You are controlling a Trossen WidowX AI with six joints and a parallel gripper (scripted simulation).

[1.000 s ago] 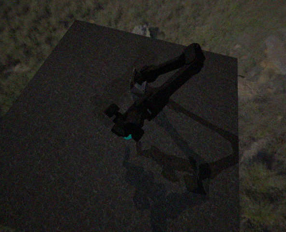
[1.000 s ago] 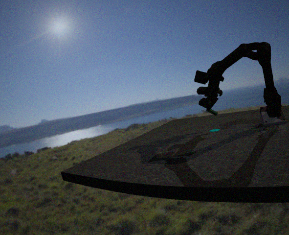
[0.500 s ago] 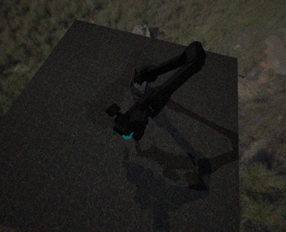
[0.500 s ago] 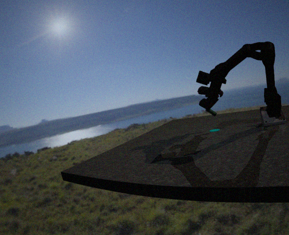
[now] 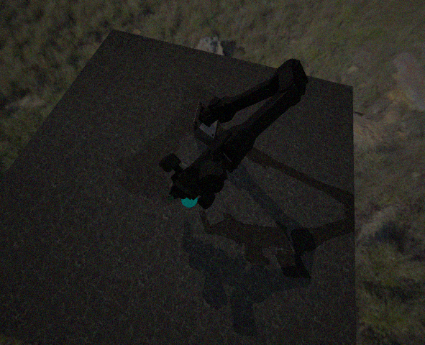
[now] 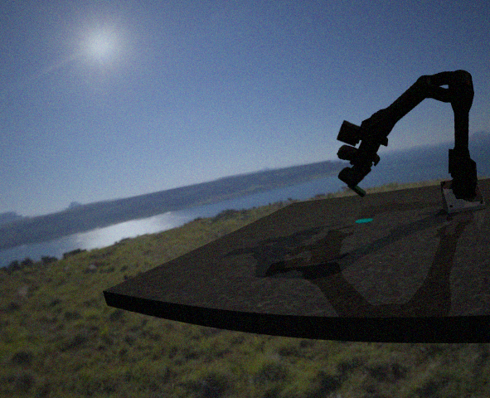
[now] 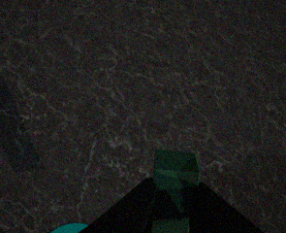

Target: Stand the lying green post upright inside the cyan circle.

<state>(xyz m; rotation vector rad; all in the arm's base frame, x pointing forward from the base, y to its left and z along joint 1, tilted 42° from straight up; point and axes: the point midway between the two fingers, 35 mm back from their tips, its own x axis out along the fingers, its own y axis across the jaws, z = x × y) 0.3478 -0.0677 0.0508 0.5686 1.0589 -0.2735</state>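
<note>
Now: the cyan circle 12 cm below my gripper tip, 4 cm to the left of it and 3 cm behind it. From my gripper tip the other things lie so: green post 2 cm below, 1 cm behind.
</note>
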